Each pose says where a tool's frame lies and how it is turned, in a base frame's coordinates. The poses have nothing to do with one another.
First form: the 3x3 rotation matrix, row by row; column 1 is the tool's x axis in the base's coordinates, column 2 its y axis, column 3 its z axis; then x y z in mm. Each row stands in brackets.
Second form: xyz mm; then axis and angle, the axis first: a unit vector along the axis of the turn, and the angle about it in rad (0 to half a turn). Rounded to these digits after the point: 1 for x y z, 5 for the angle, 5 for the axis.
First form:
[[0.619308 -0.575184 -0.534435], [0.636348 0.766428 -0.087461], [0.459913 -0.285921 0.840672]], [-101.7 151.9 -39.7]
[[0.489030 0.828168 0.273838], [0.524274 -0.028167 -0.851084], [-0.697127 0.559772 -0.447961]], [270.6 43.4 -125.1]
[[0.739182 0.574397 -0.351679], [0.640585 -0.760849 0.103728], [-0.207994 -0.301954 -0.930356]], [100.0 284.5 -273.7]
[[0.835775 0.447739 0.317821], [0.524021 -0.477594 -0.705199], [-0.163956 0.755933 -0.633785]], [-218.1 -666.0 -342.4]
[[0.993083 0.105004 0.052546], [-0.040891 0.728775 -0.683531], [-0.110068 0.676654 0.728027]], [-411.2 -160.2 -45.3]
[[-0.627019 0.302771 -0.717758], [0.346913 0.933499 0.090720], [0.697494 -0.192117 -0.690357]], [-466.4 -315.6 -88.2]
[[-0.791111 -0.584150 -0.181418], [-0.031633 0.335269 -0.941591], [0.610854 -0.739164 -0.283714]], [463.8 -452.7 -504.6]
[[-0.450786 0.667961 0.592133], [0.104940 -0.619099 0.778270], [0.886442 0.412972 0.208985]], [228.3 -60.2 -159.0]
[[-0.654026 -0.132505 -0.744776], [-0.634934 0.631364 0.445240], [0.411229 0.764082 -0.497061]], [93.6 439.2 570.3]
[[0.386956 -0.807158 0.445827], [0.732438 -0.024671 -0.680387], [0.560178 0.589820 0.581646]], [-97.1 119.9 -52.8]
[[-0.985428 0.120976 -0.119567], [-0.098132 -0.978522 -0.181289], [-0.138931 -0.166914 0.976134]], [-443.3 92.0 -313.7]
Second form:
-101.7 151.9 -39.7 -0.12562 -0.62939 0.76687 0.91069
270.6 43.4 -125.1 0.81110 0.55821 -0.17471 2.08696
100.0 284.5 -273.7 -0.93167 -0.32998 0.15200 2.92212
-218.1 -666.0 -342.4 0.94854 0.31276 0.04952 2.26244
-411.2 -160.2 -45.3 0.98735 0.11804 -0.10590 0.75985
-466.4 -315.6 -88.2 -0.19588 -0.98015 0.03057 2.33497
463.8 -452.7 -504.6 0.20512 -0.80280 0.55986 2.62555
228.3 -60.2 -159.0 -0.49847 -0.40160 -0.76827 2.76643
93.6 439.2 570.3 0.24523 -0.88912 -0.38643 2.43390
-97.1 119.9 -52.8 0.63535 -0.05720 0.77010 1.59883
-443.3 92.0 -313.7 0.06521 0.08784 -0.99400 3.03115

